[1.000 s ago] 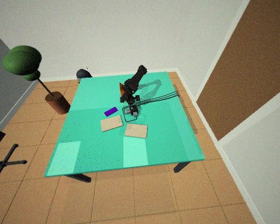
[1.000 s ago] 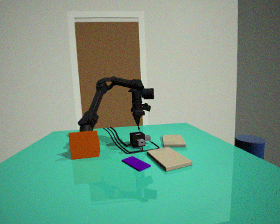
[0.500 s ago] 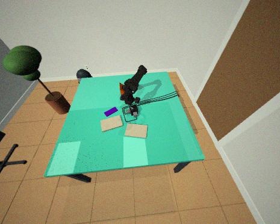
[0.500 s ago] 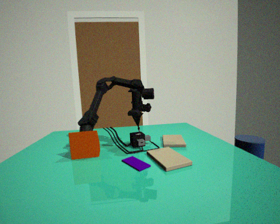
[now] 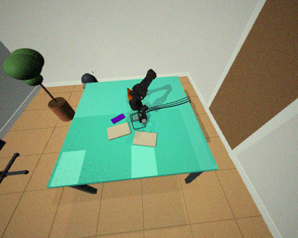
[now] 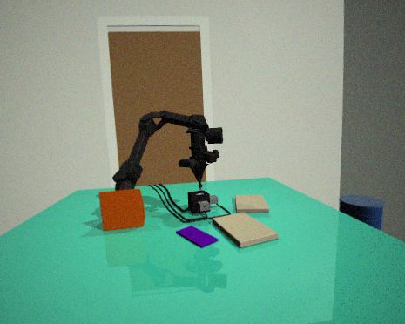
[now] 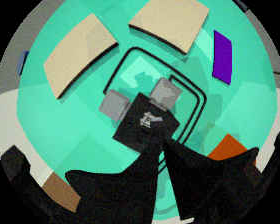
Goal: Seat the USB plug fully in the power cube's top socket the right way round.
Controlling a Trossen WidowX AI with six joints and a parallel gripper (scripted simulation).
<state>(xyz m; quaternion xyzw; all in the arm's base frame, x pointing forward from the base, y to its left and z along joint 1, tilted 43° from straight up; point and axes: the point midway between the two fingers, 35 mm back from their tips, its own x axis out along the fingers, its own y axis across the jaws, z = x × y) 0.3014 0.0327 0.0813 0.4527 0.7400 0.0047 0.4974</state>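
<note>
My gripper tip is now 20 mm above the usb plug. Round my gripper tip: purple card (30 mm behind, 230 mm to the right, 130 mm below).
</note>
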